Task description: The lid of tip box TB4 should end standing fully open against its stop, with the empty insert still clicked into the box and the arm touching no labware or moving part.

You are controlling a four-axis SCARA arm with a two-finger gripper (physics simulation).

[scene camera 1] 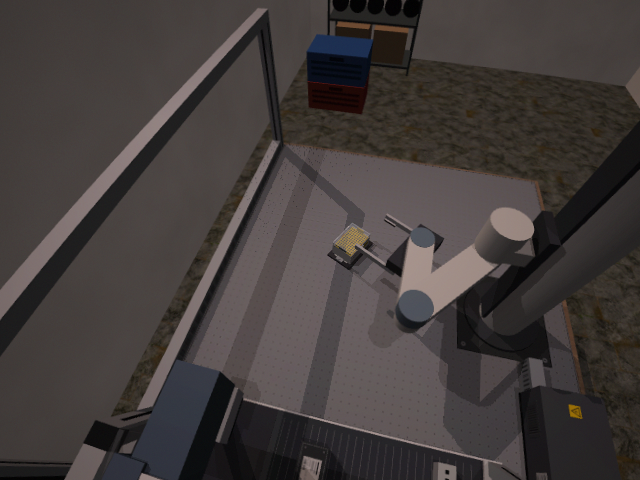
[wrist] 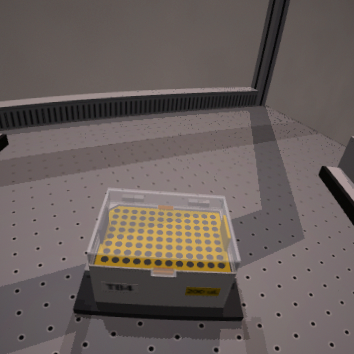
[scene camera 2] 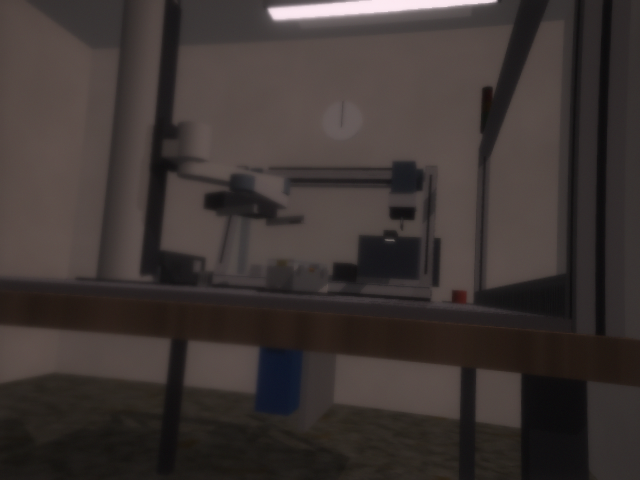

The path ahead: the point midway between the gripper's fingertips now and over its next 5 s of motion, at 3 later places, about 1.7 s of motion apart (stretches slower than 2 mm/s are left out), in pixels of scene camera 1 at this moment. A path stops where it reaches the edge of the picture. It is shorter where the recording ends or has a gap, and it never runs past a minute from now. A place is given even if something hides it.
The gripper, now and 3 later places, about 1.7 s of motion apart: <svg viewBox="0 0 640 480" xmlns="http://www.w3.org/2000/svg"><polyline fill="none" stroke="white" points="371,230 349,235 348,229 338,215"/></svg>
